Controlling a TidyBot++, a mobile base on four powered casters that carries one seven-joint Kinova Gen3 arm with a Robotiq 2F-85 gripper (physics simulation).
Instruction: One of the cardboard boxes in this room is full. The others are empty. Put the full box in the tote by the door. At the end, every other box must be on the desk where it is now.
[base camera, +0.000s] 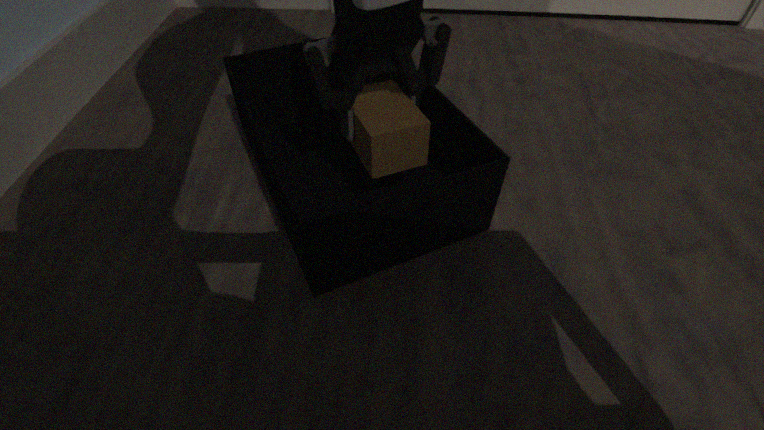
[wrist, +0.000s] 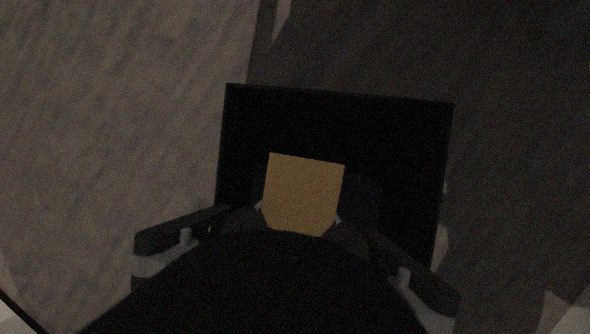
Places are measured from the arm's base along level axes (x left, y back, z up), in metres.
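Pixels of known places: gripper, fingertip midpoint: (wrist: 297, 213).
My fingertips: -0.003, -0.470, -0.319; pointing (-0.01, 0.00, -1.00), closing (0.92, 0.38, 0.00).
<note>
For each thing: its top centre in the pictures, then the offset to it from my fingertips, as dx, dy, dz. Level surfaces: height alone.
- cardboard box, middle of its top: (wrist: 297, 213) (base camera: 383, 104) -0.005, +0.012, +0.038
- black tote, middle of its top: (wrist: 316, 259) (base camera: 346, 100) +0.034, -0.020, +0.023
- wooden floor, its level: dz -0.077
A cardboard box (base camera: 392, 128) (wrist: 303, 195) is held between the fingers of my gripper (base camera: 382, 109) (wrist: 297, 213). The gripper is shut on it from two sides. The box is within the outline of the black tote (base camera: 406, 219) (wrist: 335, 120) in both views, with its lower part near or below the rim level. The tote's inside is too dark to tell whether the box touches its floor. The tote stands on the floor. The other boxes and the desk do not show in these views.
A pale wall with a baseboard (base camera: 69, 90) runs along the left in the base camera view. A pale door or wall panel (base camera: 588, 8) stands behind the tote. Dark shadows lie across the wooden floor (base camera: 641, 186) (wrist: 110, 125).
</note>
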